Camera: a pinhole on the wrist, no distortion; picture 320 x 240 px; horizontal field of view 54.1 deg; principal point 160.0 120.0 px. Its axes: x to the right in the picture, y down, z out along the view. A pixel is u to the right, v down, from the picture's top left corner.
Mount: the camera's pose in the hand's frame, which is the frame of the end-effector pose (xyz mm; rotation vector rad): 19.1 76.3 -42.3 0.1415 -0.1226 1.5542
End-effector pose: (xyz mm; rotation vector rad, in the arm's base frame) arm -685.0 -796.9 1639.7 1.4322 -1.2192 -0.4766
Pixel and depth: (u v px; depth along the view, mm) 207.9 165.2 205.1
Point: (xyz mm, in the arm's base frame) -855.2 -856.4 1656.6
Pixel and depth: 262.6 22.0 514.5
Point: -1084.4 -1166.2 1705.0
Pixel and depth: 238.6 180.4 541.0
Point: -1191.9 -955.4 1578.0
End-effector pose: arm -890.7 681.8 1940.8 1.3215 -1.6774 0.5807
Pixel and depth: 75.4 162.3 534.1
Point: -909.2 290.5 1648.6
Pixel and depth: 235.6 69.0 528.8
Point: -1176.8 262.4 1811.4
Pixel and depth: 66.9 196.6 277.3
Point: -919.8 515.9 1786.0
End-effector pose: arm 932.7 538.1 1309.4 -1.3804 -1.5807 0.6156
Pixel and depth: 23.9 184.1 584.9
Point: 365.8 474.5 1282.3
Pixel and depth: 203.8 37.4 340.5
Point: 709.1 719.9 1154.1
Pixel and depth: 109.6 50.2 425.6
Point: 590.3 704.9 1233.9
